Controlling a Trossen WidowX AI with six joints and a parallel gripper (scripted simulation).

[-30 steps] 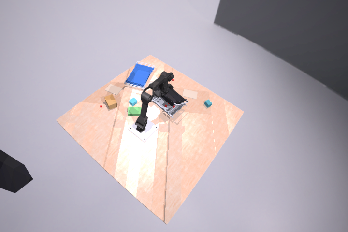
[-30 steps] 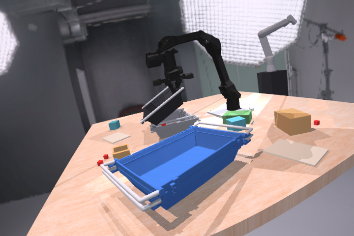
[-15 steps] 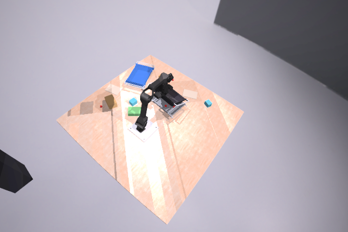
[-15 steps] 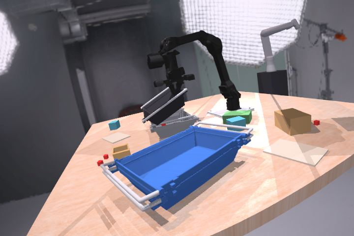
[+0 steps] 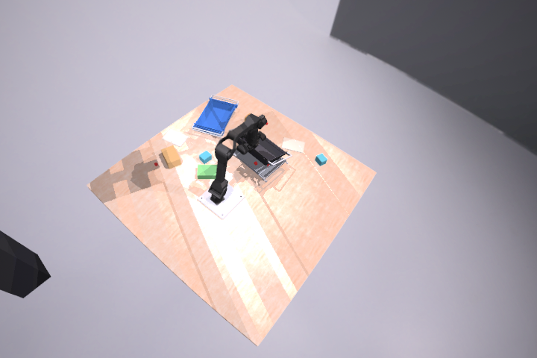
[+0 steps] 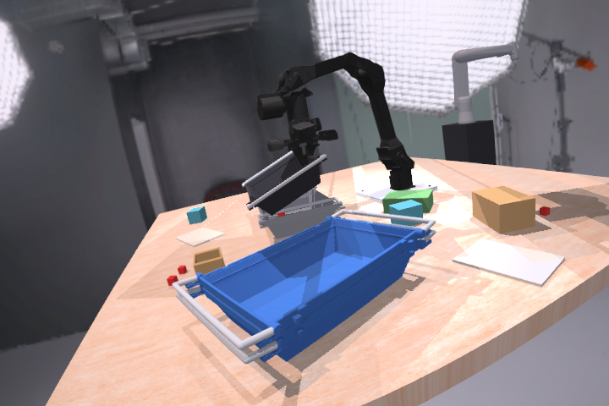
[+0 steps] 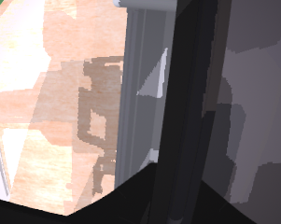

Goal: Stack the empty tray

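The black tray lies 9 cm ahead of my gripper tip. From my gripper tip the other things lie so: small box 28 cm ahead, 26 cm to the left, 12 cm below; red block 9 cm ahead, 8 cm to the right, 12 cm below; green block 23 cm behind, 13 cm to the left, 11 cm below.
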